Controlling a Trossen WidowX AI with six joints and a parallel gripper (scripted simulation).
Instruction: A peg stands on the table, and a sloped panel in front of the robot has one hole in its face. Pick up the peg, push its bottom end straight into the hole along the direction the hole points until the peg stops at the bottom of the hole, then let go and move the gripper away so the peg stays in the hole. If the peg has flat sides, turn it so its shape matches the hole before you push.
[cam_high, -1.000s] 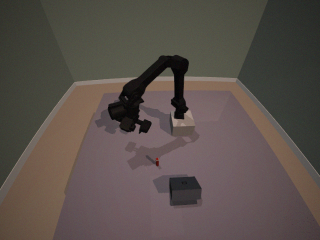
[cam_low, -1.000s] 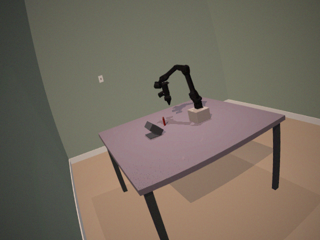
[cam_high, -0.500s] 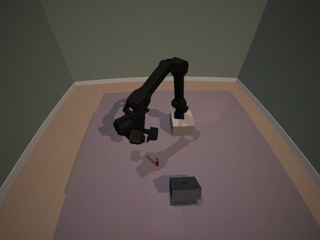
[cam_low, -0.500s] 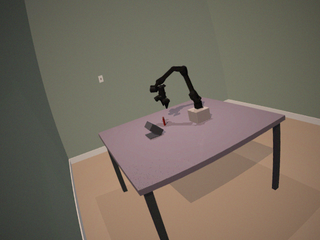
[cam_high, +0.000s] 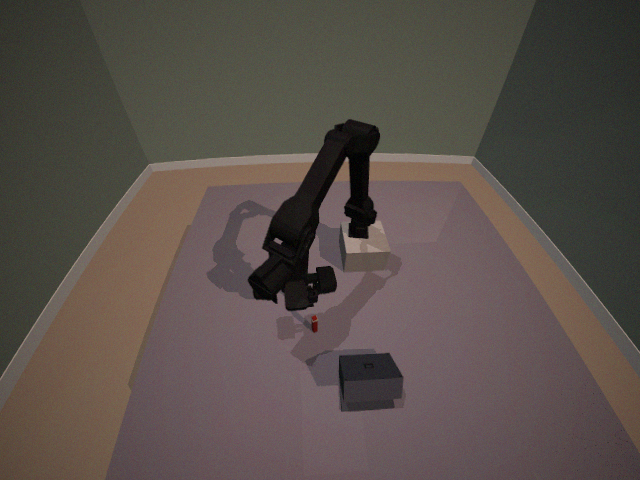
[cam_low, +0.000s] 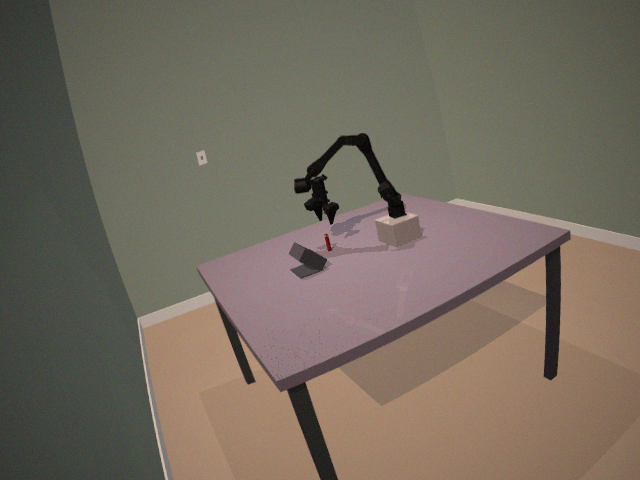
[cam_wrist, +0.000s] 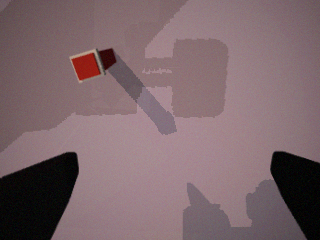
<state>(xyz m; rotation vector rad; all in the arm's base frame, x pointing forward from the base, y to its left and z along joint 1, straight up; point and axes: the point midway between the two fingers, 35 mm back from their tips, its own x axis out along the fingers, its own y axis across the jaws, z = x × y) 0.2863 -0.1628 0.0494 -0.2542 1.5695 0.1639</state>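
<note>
The red peg is 60 mm below my gripper tip, 50 mm to the left of it and 30 mm ahead of it. From my gripper tip the other things lie so: dark grey sloped panel: 190 mm to the left, 160 mm ahead, 60 mm below.
</note>
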